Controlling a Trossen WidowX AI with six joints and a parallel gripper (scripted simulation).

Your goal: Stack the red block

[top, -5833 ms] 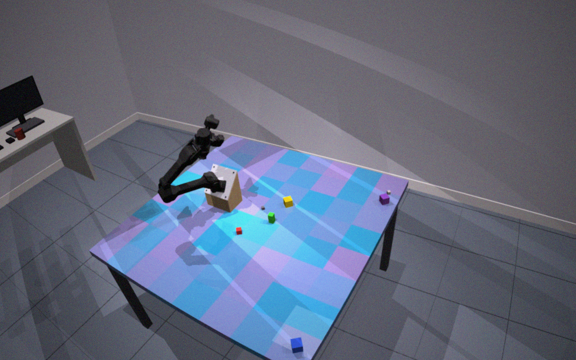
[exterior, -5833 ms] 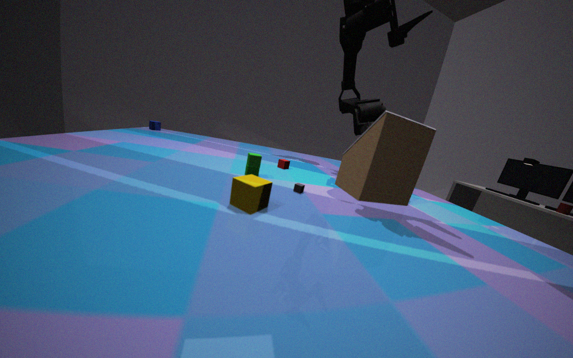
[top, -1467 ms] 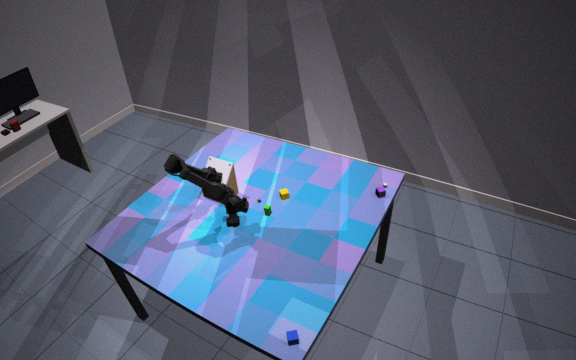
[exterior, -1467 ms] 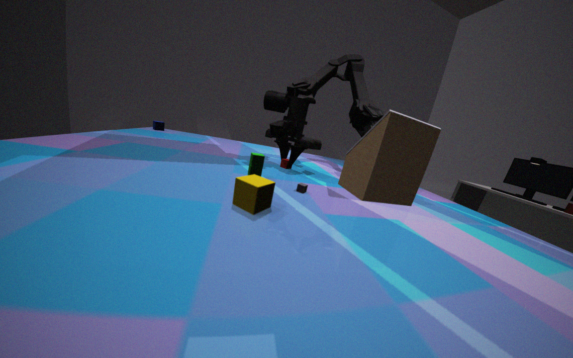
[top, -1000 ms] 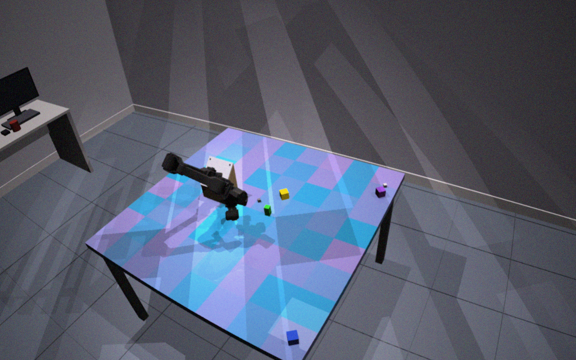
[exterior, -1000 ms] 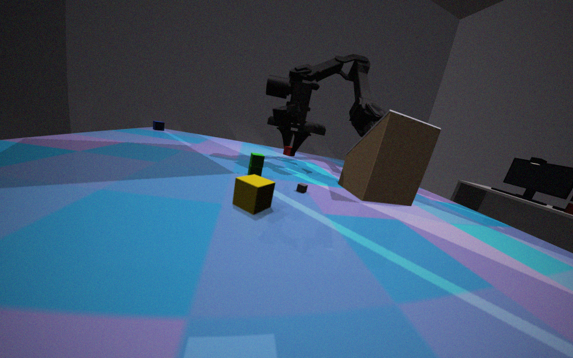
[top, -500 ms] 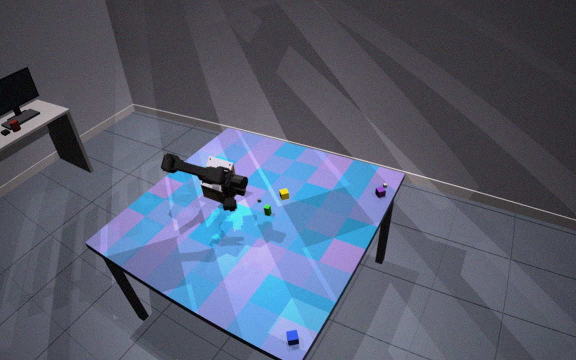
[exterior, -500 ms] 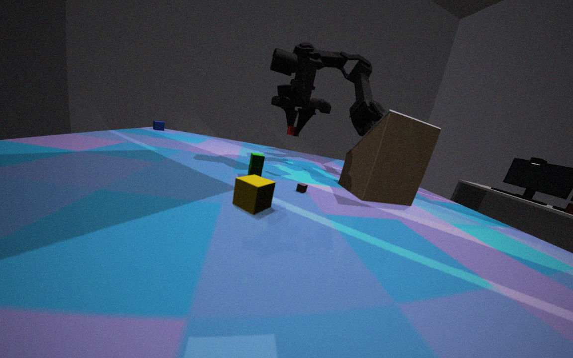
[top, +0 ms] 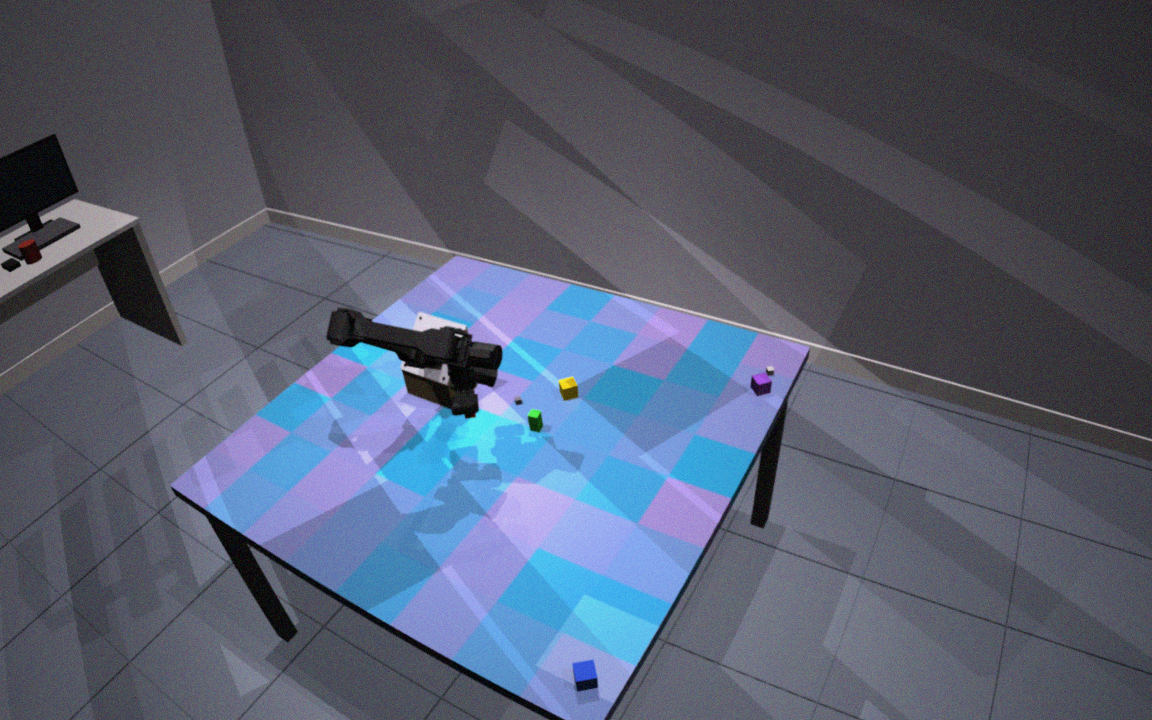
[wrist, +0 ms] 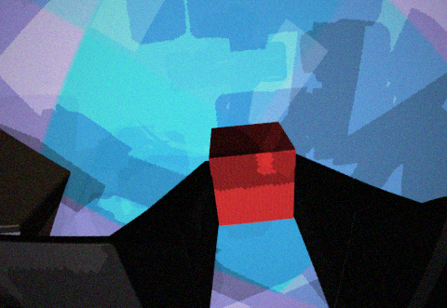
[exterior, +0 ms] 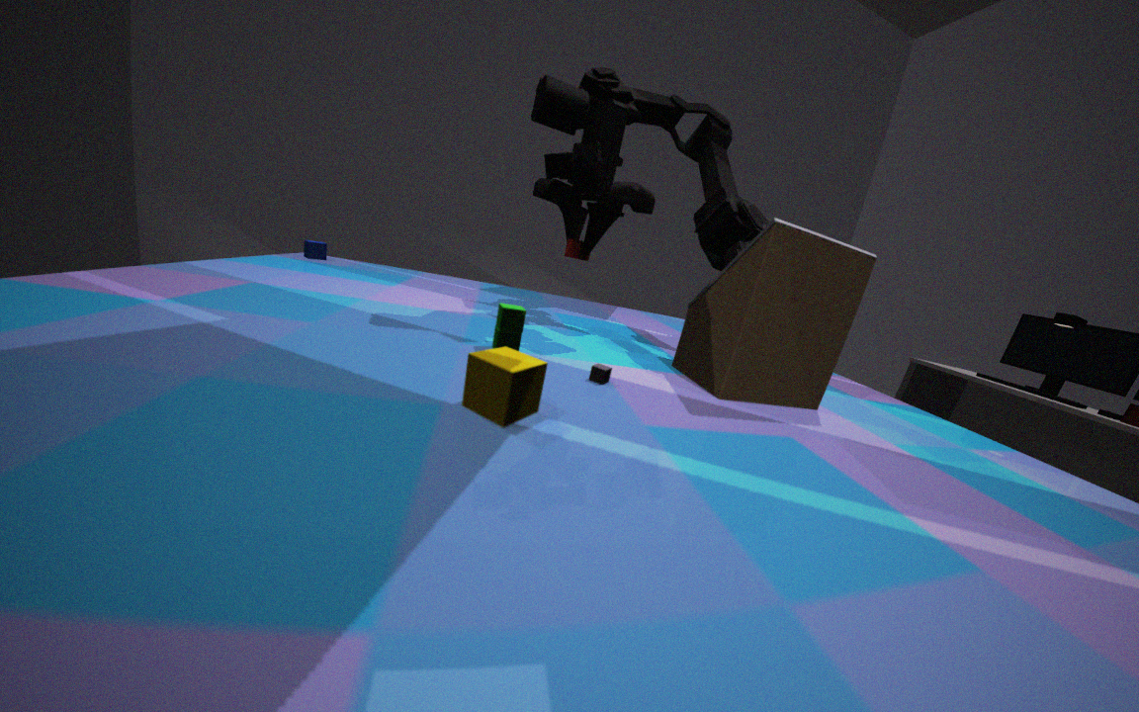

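Right now the grey cube is 20 mm ahead of my gripper tip, 200 mm to the left of it and 120 mm below it. Round my gripper tip: yellow cube: 140 mm ahead, 270 mm to the left, 110 mm below; blue cube: 500 mm ahead, 500 mm to the right, 110 mm below; red block: right at my gripper tip.
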